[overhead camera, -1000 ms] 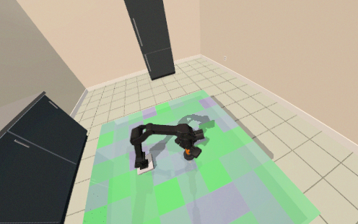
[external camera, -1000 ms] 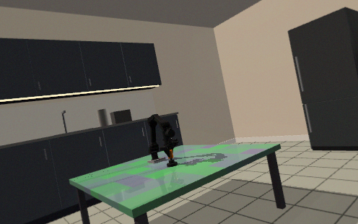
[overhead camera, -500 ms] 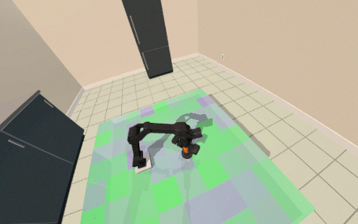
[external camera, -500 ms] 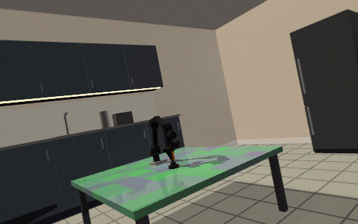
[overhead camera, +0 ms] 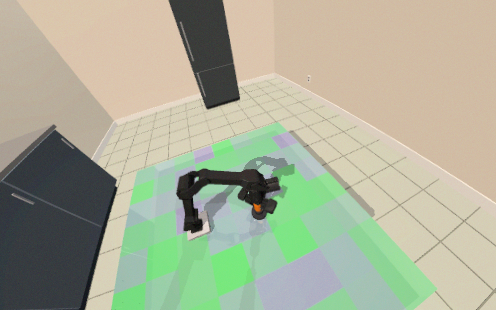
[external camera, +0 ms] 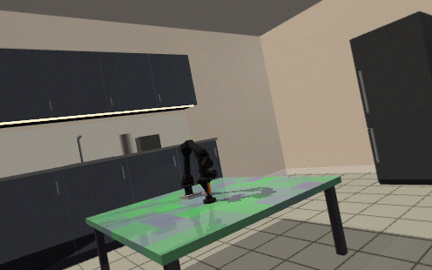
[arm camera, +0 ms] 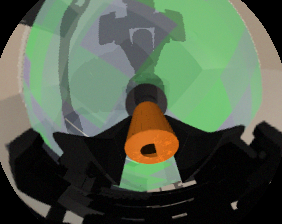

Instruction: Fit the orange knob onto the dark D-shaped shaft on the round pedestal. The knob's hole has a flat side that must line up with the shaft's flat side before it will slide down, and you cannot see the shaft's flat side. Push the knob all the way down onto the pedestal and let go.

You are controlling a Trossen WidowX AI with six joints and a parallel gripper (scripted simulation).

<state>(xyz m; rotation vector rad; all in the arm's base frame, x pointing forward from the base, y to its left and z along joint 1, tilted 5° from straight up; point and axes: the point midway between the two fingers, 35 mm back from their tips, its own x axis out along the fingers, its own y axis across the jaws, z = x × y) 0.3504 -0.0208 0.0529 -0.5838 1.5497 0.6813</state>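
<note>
Now: gripper tip 20 mm below the orange knob. Round my gripper tip: dark round pedestal: 40 mm below.
</note>
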